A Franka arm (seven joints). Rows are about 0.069 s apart.
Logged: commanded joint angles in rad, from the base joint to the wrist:
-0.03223 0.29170 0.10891 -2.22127 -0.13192 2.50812 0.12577
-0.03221 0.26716 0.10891 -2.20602 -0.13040 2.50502 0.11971
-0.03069 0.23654 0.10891 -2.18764 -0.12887 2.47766 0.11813
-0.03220 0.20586 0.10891 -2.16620 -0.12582 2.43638 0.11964
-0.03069 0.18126 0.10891 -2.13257 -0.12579 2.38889 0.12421
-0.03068 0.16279 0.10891 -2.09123 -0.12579 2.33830 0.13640
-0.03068 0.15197 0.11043 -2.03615 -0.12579 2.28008 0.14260
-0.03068 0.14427 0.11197 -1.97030 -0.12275 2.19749 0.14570
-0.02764 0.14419 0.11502 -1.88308 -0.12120 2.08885 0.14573
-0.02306 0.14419 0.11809 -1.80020 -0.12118 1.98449 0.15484
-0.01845 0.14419 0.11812 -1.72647 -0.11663 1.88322 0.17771
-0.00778 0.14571 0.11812 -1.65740 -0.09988 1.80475 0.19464
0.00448 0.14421 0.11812 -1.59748 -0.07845 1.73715 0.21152
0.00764 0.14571 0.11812 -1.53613 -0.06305 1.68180 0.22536
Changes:
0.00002 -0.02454 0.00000 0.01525 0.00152 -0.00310 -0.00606
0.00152 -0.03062 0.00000 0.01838 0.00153 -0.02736 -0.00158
-0.00151 -0.03068 0.00000 0.02144 0.00305 -0.04128 0.00151
0.00151 -0.02460 0.00000 0.03363 0.00003 -0.04749 0.00457
0.00001 -0.01847 0.00000 0.04134 0.00000 -0.05059 0.01219
0.00000 -0.01082 0.00152 0.05508 0.00000 -0.05822 0.00620
0.00000 -0.00770 0.00154 0.06585 0.00304 -0.08259 0.00310
0.00304 -0.00008 0.00305 0.08722 0.00155 -0.10864 0.00003
0.00458 0.00000 0.00307 0.08288 0.00002 -0.10436 0.00911
0.00461 0.00000 0.00003 0.07373 0.00455 -0.10127 0.02287
0.01067 0.00152 0.00000 0.06907 0.01675 -0.07847 0.01693
0.01226 -0.00150 0.00000 0.05992 0.02143 -0.06760 0.01688
0.00316 0.00150 0.00000 0.06135 0.01540 -0.05535 0.01384

